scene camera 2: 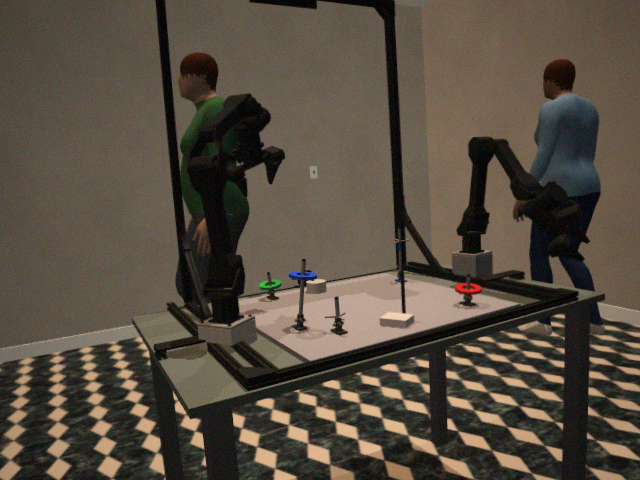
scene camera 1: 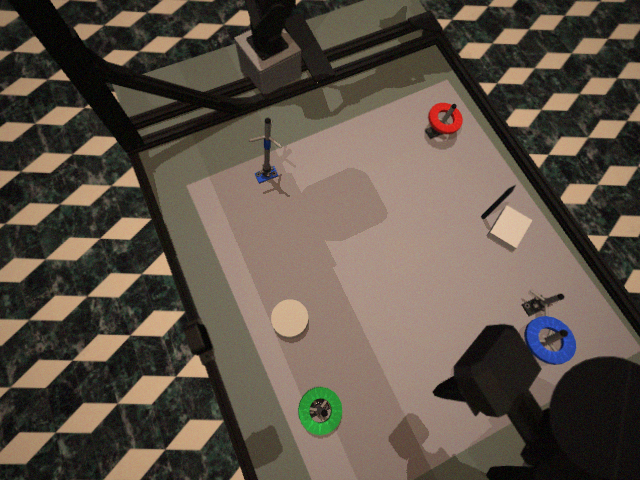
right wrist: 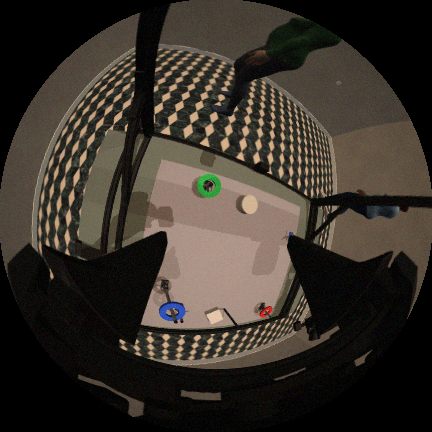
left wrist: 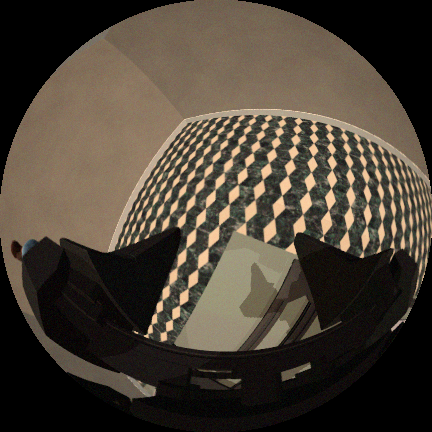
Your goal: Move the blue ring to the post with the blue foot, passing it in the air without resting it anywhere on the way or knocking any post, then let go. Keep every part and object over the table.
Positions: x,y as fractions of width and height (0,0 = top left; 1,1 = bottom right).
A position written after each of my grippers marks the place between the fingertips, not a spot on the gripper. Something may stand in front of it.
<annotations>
My right gripper shows in scene camera 2 (0.40,0.40), in scene camera 1 (0.72,0.90) and in the right wrist view (0.53,0.56); in the left wrist view it is out of frame.
</annotations>
